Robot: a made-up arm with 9 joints. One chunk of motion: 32 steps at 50 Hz.
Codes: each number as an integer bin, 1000 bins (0 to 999) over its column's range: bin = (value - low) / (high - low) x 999, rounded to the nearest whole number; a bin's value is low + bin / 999 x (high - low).
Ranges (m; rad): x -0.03..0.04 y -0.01..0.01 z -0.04..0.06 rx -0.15..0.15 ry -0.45..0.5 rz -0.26..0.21
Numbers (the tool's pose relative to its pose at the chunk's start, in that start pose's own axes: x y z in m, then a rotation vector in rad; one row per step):
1: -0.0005 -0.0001 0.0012 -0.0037 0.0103 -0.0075
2: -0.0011 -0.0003 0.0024 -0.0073 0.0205 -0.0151
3: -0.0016 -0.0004 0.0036 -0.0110 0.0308 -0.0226
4: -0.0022 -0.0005 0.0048 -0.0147 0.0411 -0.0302
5: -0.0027 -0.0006 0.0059 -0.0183 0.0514 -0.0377
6: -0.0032 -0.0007 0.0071 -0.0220 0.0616 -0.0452
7: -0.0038 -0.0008 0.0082 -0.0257 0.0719 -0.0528
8: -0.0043 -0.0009 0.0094 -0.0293 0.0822 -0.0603
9: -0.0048 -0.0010 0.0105 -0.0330 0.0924 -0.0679
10: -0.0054 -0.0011 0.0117 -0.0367 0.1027 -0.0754
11: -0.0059 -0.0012 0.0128 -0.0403 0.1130 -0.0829
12: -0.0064 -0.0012 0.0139 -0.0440 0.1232 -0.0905
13: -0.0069 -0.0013 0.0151 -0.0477 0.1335 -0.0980
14: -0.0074 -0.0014 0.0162 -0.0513 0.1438 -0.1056
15: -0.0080 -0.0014 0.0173 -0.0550 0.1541 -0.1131
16: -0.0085 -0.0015 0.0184 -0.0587 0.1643 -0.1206
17: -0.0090 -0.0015 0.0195 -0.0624 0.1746 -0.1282
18: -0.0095 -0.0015 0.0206 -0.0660 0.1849 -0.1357
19: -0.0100 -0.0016 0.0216 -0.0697 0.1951 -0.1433
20: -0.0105 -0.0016 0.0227 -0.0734 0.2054 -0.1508
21: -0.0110 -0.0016 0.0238 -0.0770 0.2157 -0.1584
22: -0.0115 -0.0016 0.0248 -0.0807 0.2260 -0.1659
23: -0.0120 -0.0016 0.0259 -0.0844 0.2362 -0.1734
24: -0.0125 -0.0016 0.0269 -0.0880 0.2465 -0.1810
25: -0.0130 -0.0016 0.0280 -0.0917 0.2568 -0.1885
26: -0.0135 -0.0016 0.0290 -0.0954 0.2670 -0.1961
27: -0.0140 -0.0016 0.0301 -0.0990 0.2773 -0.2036
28: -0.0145 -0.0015 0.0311 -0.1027 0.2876 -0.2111
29: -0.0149 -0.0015 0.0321 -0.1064 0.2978 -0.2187
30: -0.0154 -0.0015 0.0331 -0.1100 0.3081 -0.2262
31: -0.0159 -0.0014 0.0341 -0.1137 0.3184 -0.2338
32: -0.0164 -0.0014 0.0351 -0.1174 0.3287 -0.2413
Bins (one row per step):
1: 421 495 412 487 484 537
2: 412 485 424 475 495 521
3: 405 480 436 463 506 505
4: 397 475 448 451 516 488
5: 390 470 459 439 527 473
6: 382 465 471 426 538 457
7: 374 460 482 414 549 440
8: 367 455 494 402 560 424
9: 360 450 504 390 570 408
10: 351 445 516 377 581 392
11: 344 440 527 365 592 376
12: 337 440 538 353 603 360
13: 330 435 550 341 614 344
14: 323 430 561 329 624 328
15: 314 430 572 316 635 312
16: 307 425 583 304 646 296
17: 300 425 594 292 657 280
18: 293 425 605 280 668 264
19: 285 420 615 267 678 248
20: 278 420 626 255 689 232
21: 271 420 637 243 700 216
22: 264 420 647 231 711 200
23: 257 420 658 218 722 184
24: 250 420 668 206 732 168
25: 243 420 679 194 743 152
26: 235 420 689 182 754 136
27: 228 420 700 170 765 120
28: 221 425 710 158 776 104
29: 215 425 720 145 786 88
30: 208 425 730 133 797 72
31: 201 430 740 121 808 56
32: 194 430 750 109 819 40

